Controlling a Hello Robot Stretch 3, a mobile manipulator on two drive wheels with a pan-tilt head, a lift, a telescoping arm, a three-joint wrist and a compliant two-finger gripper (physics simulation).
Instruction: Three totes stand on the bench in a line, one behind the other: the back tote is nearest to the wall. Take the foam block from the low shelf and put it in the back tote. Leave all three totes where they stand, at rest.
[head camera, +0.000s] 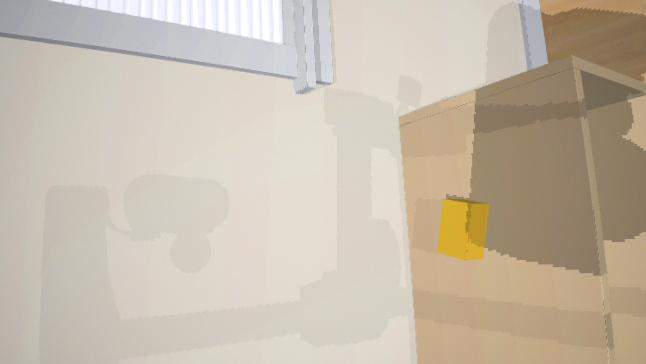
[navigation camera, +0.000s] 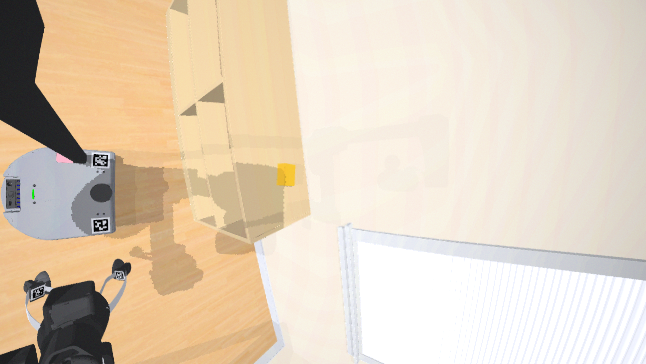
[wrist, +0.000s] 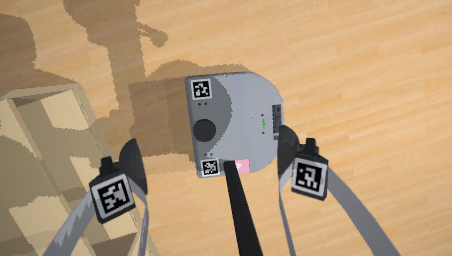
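Pixels of known places: gripper, fingertip midpoint: (navigation camera: 84, 271) (wrist: 211, 150); robot's base, link origin: (navigation camera: 101, 191) (wrist: 205, 119).
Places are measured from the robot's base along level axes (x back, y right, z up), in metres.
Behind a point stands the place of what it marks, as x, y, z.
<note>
The yellow foam block (head camera: 462, 230) @(-0.580, -0.082, 0.655) (navigation camera: 286, 175) @(-0.578, -0.079, 0.655) stands on the top board of the low wooden shelf (head camera: 435, 175) @(-0.687, 0.002, 0.611) (navigation camera: 260, 100) @(-0.468, -0.374, 0.610), near its wall side and towards one end. A corner of the shelf (wrist: 50, 91) @(-0.433, 0.170, 0.183) also shows at the left of the wrist view. My gripper (navigation camera: 78, 277) @(0.022, 0.125, 0.716) (wrist: 211, 150) @(0.022, 0.125, 0.716) is open, with its two fingers wide apart and nothing between them. It hangs over the floor beside my base, away from the block and the shelf. It does not show in the head camera view. The three totes and the bench do not show in these views.
My base (navigation camera: 55, 195) @(0.133, 0.006, 0.160) (wrist: 250, 100) @(0.152, 0.081, 0.160) stands on the wooden floor in front of the open side of the shelf. My black mast (navigation camera: 30, 85) @(0.029, -0.115, 1.028) (wrist: 240, 215) @(0.063, -0.116, 0.462) rises from it. A window frame (head camera: 150, 50) @(-0.814, 0.165, 1.091) (navigation camera: 352, 300) @(-0.860, 0.546, 0.828) is on the wall behind, beyond the shelf's end.
</note>
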